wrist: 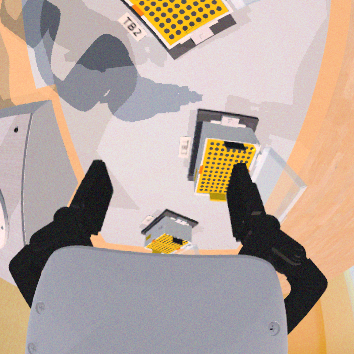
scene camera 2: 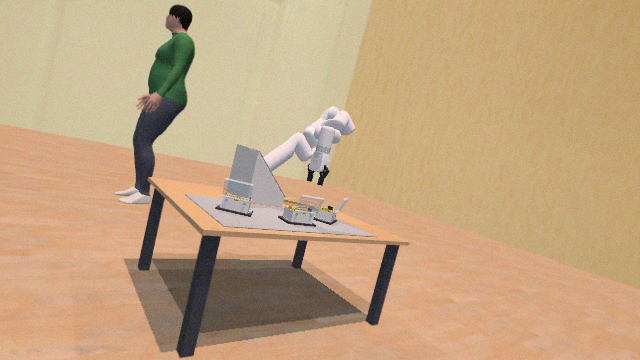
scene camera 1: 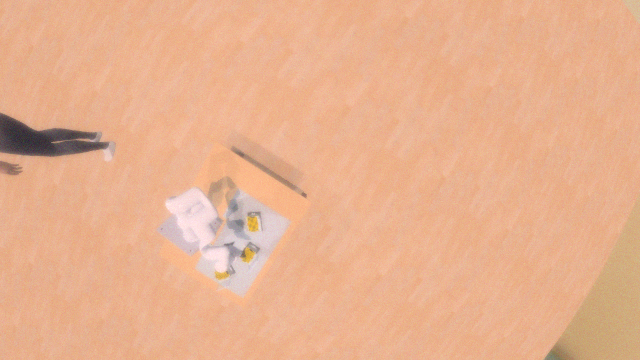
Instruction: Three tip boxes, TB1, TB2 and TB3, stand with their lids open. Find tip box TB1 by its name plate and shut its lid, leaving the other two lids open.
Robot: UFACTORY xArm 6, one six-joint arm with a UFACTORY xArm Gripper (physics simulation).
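Places are measured from the arm's base along level axes (x ahead, y left, z up), in millimetres.
Where they show: gripper, fingertip midpoint: (wrist: 167, 176) (scene camera 2: 314, 183) (scene camera 1: 239, 246); arm's base, link origin: (scene camera 2: 263, 167) (scene camera 1: 192, 233).
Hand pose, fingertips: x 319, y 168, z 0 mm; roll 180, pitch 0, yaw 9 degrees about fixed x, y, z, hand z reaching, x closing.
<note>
Things, the pixels of their top centre, and the offset from my fingertips. "spot": a spot on its surface instead. Level surfaces: height alone.
- box with plate TB2, top centre: (scene camera 1: 252, 224) dx -31, dy +140, dz -117 mm
- middle box, top centre: (wrist: 226, 177) (scene camera 1: 247, 256) dx +97, dy -97, dz -117 mm
- small plate, surface spot: (wrist: 185, 147) spot: dx +33, dy -103, dz -189 mm
- third box, top centre: (wrist: 165, 249) (scene camera 1: 221, 275) dx +37, dy -389, dz -117 mm
- grey mat, surface height: dz -191 mm
- wooden table, surface height: dz -194 mm
Three tip boxes with yellow racks stand with clear lids raised. The box with plate TB2 (wrist: 181, 17) (scene camera 1: 253, 223) (scene camera 2: 236, 203) is at the top of the wrist view. The middle box (wrist: 225, 167) (scene camera 1: 248, 255) (scene camera 2: 298, 216) has a small plate (wrist: 185, 147) whose last character I cannot read surely; its lid (wrist: 281, 182) leans outward. The third box (wrist: 170, 241) (scene camera 1: 221, 275) (scene camera 2: 326, 215) is partly hidden by the gripper body in the wrist view, and its plate is unreadable. My gripper (wrist: 167, 176) (scene camera 2: 315, 182) is open and empty, high above the table; one fingertip overlaps the middle box in the wrist view.
The boxes stand on a grey mat (scene camera 1: 272, 230) (scene camera 2: 265, 220) on the wooden table (scene camera 1: 255, 177) (scene camera 2: 184, 205). A grey wedge-shaped mount (scene camera 2: 267, 182) (wrist: 47, 165) stands beside the mat at the arm's base. A person (scene camera 2: 172, 75) (scene camera 1: 30, 140) stands on the floor away from the table.
</note>
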